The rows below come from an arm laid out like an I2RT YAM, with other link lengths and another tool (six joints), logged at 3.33 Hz.
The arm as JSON. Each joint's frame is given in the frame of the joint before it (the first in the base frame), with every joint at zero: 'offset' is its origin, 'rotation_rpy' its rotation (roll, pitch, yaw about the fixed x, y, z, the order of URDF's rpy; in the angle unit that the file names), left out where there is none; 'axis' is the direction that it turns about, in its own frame. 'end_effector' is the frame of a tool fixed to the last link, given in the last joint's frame.
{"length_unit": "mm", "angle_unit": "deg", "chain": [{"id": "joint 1", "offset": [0.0, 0.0, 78.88], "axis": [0.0, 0.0, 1.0]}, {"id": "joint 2", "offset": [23.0, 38.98, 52.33], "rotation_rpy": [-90.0, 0.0, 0.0], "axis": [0.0, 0.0, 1.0]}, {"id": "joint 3", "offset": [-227.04, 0.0, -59.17], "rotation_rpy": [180.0, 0.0, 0.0], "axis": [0.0, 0.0, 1.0]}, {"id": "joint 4", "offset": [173.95, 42.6, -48.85], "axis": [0.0, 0.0, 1.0]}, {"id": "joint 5", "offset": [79.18, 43.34, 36.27], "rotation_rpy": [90.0, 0.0, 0.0], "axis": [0.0, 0.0, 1.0]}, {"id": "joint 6", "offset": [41.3, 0.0, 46.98], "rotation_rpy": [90.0, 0.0, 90.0], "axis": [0.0, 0.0, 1.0]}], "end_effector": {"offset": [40.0, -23.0, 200.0], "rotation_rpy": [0.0, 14.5, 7.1]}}
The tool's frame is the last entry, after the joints.
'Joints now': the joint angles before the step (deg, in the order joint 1, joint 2, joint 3, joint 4, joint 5, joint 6). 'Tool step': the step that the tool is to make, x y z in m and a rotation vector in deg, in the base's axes. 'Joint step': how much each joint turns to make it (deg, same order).
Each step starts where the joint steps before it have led.
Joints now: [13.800 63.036 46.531 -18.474 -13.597 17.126]
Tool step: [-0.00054 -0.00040 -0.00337 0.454 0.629 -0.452]
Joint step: [-0.002 0.230 -0.332 0.238 0.028 0.764]
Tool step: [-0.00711 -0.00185 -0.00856 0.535 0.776 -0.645]
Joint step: [0.201 -1.567 -2.594 0.656 0.279 1.096]
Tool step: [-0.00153 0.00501 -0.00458 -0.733 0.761 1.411]
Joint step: [0.541 0.947 0.391 -0.586 -0.392 -0.962]
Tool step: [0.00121 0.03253 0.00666 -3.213 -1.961 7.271]
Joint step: [4.853 2.682 2.565 0.002 0.250 -4.492]
